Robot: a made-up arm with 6 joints. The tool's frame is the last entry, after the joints.
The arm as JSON. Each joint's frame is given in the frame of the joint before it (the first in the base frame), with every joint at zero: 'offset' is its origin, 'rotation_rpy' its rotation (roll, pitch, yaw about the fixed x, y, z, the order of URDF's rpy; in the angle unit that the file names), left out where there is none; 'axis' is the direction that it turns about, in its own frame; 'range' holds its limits. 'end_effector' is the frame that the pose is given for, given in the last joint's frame.
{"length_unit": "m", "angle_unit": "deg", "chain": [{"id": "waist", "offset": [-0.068, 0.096, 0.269], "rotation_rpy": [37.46, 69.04, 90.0], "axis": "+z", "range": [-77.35, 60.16]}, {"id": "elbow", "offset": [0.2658, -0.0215, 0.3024], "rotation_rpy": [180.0, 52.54, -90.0], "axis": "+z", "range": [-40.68, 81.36]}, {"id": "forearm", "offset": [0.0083, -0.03, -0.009], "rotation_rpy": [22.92, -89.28, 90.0], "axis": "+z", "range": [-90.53, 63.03]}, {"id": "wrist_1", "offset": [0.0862, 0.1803, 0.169], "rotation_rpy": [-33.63, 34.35, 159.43], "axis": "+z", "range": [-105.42, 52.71]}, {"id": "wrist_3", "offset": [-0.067, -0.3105, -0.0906], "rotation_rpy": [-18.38, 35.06, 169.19], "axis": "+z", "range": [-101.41, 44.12]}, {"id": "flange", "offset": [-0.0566, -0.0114, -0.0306], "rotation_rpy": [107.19, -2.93, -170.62], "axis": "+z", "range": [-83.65, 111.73]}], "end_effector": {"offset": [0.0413, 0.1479, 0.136], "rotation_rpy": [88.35, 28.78, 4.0]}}
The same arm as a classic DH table. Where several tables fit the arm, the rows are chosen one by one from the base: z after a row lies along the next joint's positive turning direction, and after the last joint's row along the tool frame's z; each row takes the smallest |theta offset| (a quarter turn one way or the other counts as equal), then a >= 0, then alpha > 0; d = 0 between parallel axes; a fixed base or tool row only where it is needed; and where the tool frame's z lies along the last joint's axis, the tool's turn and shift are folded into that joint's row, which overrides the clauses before.
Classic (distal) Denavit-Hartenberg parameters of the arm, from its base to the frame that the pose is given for. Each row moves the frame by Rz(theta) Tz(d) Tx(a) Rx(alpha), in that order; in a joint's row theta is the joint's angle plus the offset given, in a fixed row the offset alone. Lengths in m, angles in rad.
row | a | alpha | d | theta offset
base (fixed) | -0.1135 | -1.2829 | 0.2598 | -0.6871
waist | -0.2658 | 2.2246 | 0.3184 | -1.342
elbow | -0.004 | 1.5592 | -0.0364 | -1.1708
forearm | -0.1156 | 0.8129 | 0.3542 | 0.5034
wrist_1 | -0.2711 | -0.6812 | -0.5193 | -0.3453
wrist_3 | -0.0577 | -1.8704 | 0.2319 | 1.328
flange | -0.0535 | -1.5456 | 0.1385 | 0.1372
tool (fixed) | 0 | 0 | -0.144 | 2.6391
Joint limits (rad, base to tool): -1.35..1.05 -0.71..1.42 -1.58..1.1001 -1.8399..0.92 -1.7699..0.77 -1.46..1.9501

